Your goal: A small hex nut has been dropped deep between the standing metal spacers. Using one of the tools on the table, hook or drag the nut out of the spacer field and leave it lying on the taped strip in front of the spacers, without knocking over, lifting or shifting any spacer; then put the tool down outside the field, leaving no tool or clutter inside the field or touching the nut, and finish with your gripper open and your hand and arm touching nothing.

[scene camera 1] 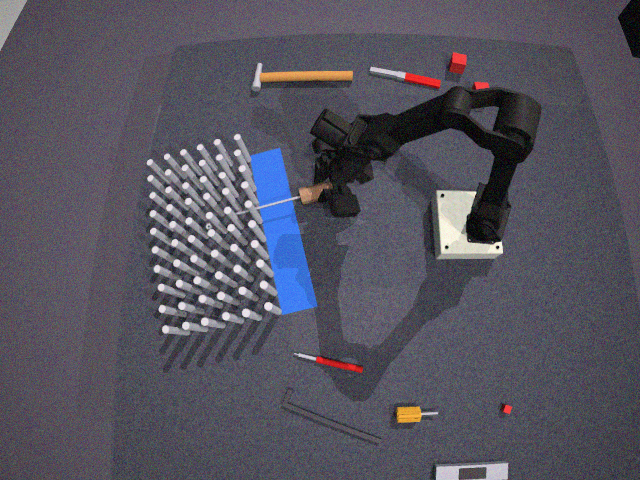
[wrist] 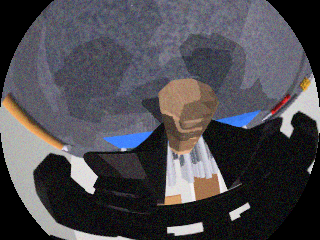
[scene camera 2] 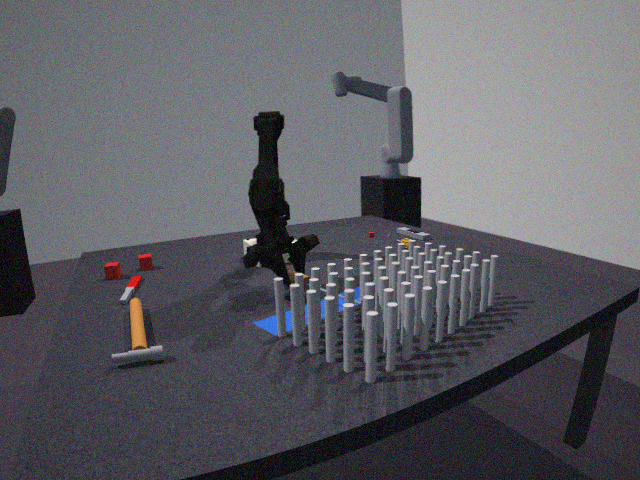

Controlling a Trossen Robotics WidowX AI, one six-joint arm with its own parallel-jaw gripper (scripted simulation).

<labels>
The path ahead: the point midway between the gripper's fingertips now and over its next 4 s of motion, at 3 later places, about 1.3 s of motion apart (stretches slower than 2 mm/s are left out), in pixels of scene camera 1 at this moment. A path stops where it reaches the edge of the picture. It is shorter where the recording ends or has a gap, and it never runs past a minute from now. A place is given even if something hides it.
My gripper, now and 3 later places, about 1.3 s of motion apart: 317, 194; 304, 196; 292, 200; 290, 202
</labels>
